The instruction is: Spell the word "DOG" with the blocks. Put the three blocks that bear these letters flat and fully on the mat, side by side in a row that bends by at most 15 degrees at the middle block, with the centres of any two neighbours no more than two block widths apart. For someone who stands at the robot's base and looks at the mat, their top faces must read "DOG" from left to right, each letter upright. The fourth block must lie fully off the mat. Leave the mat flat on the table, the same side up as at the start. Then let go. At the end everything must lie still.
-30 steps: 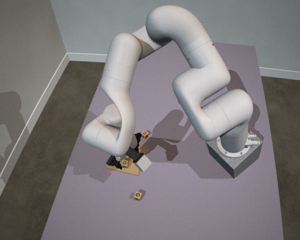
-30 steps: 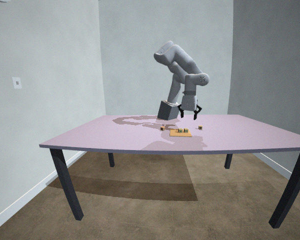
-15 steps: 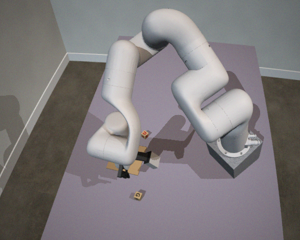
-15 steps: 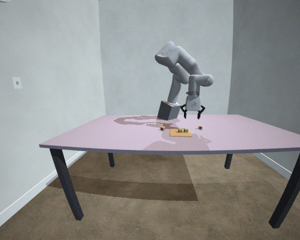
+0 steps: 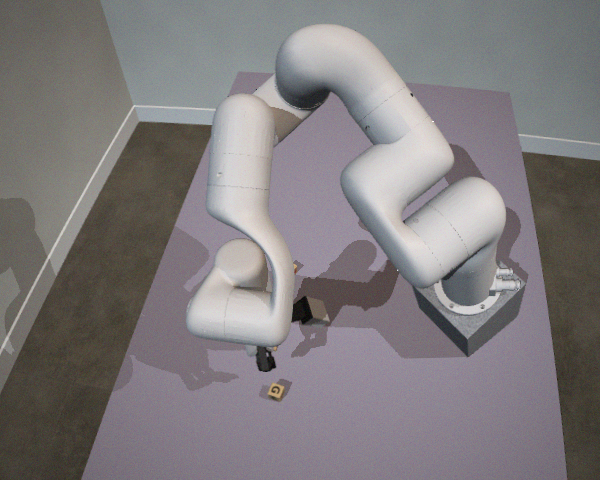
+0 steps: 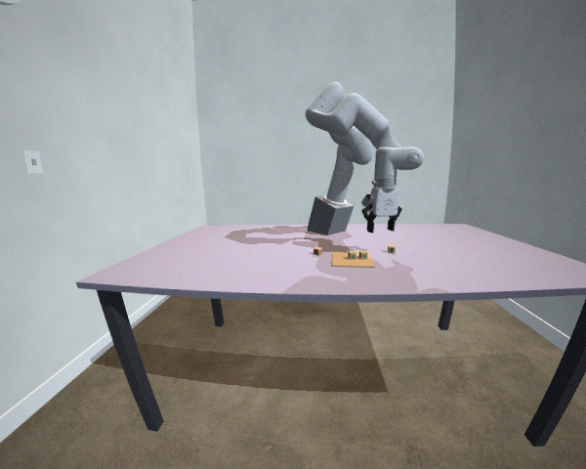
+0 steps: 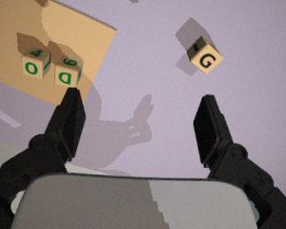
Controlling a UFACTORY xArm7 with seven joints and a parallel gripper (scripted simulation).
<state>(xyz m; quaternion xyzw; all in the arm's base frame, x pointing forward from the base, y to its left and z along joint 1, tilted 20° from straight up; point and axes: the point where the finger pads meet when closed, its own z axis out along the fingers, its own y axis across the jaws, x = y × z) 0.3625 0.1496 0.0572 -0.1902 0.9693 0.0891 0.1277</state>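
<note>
Now: the G block 3 cm behind my hand, 6 cm to the left of it and 9 cm below it. Round my hand: mat 6 cm ahead, 11 cm to the right, 10 cm below; then D block 5 cm ahead, 7 cm to the right, 8 cm below; then O block 6 cm ahead, 11 cm to the right, 8 cm below.
</note>
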